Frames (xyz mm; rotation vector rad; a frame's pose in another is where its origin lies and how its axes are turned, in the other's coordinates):
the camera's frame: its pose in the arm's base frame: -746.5 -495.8 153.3 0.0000 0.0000 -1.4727
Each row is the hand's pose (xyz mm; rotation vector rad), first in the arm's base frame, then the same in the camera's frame.
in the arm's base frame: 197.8 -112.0 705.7 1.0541 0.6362 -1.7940
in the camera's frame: -289.5 977.3 552.4 0.3050 1.0168 -0.4855
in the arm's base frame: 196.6 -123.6 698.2 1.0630 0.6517 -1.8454
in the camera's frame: -278.0 975.0 544.9 0.2995 1.0243 -0.5404
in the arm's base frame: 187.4 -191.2 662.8 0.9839 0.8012 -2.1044
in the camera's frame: -211.7 959.2 509.5 0.1576 1.0352 -0.8017
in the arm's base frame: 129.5 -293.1 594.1 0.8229 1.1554 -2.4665
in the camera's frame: -115.9 891.6 440.8 -0.1295 1.0971 -1.2012
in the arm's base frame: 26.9 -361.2 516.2 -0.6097 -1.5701 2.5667
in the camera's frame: -58.2 782.9 362.9 -0.4675 1.2198 -1.5322
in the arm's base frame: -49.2 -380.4 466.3 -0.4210 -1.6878 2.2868
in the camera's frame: -46.6 705.2 313.0 -0.7068 1.3191 -1.6818
